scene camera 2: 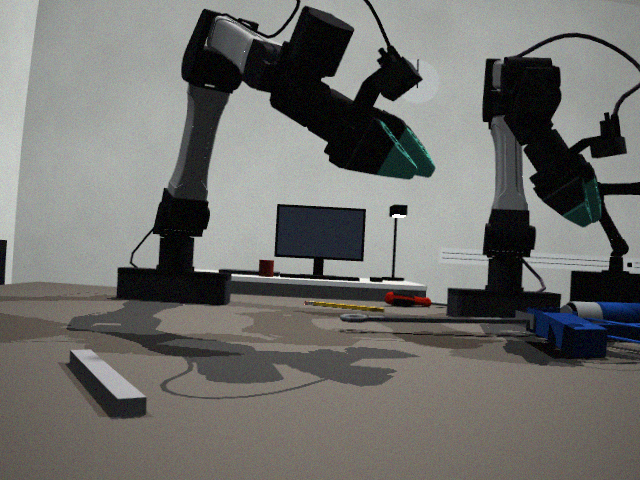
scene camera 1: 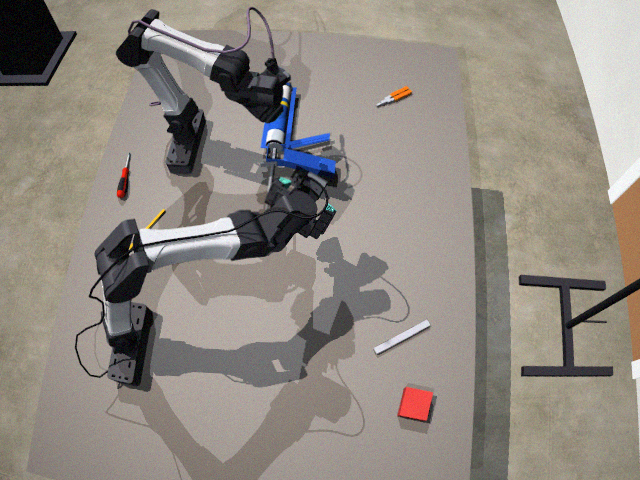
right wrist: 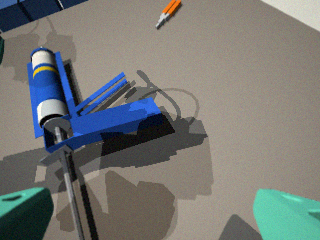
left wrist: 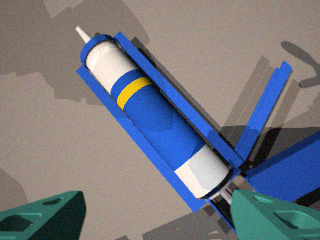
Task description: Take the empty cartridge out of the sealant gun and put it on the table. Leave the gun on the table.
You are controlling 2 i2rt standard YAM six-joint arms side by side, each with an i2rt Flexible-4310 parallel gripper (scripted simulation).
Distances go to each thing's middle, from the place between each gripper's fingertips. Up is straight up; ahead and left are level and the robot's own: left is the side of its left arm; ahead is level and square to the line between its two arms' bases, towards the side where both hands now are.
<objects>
My left hand (scene camera 2: 592, 223) is 10 mm short of the white-and-blue cartridge (left wrist: 194, 162), 100 mm to the right of it and 140 mm above it. Round my left hand: grey bar (scene camera 2: 118, 394): 410 mm ahead, 520 mm to the right, 160 mm below; then blue sealant gun (scene camera 1: 293, 159): 60 mm ahead, 80 mm to the right, 150 mm below; then red block (scene camera 1: 415, 403): 460 mm ahead, 690 mm to the right, 150 mm below.
I see my right gripper (scene camera 2: 424, 173) 10 cm past the blue sealant gun, 20 cm to the right of it and 18 cm above it. Also, from my right hand: grey bar 26 cm ahead, 24 cm to the right, 19 cm below; then white-and-blue cartridge 14 cm behind, 38 cm to the left, 17 cm below; then red block 31 cm ahead, 41 cm to the right, 18 cm below.
</objects>
